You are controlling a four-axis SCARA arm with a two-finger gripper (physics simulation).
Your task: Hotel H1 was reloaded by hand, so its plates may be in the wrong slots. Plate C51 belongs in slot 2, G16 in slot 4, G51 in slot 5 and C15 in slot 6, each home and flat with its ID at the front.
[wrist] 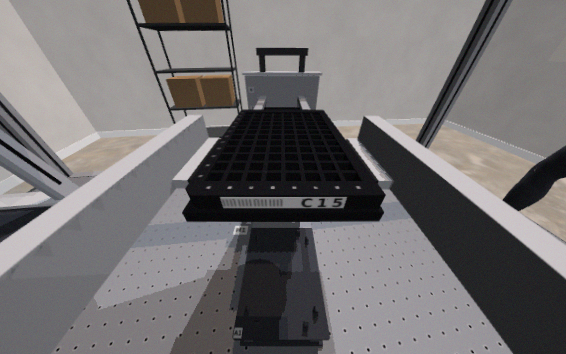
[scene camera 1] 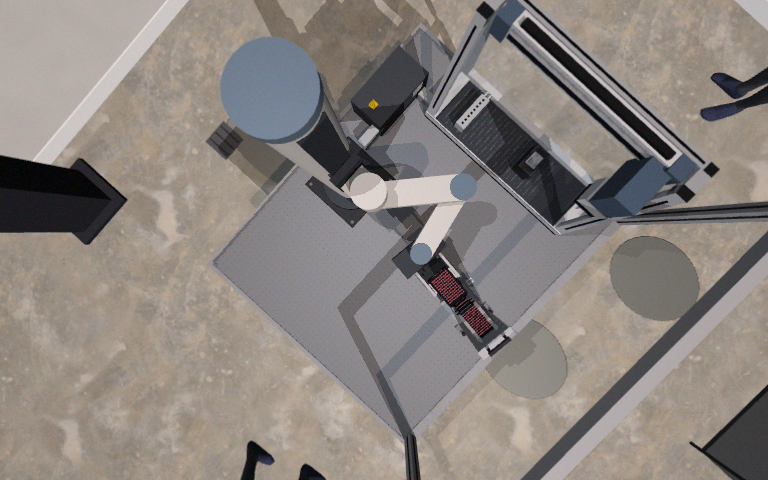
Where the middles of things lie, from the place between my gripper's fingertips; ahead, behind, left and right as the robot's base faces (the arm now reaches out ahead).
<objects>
The plate C15 [scene camera 1: 448, 287] is 1 cm ahead of my hand and 1 cm below it. From my hand the other things lie so: dark stand [wrist: 281, 284] (1 cm ahead, 24 cm below); then hotel H1 [wrist: 281, 90] (26 cm ahead, 3 cm to the right, 14 cm below).
</objects>
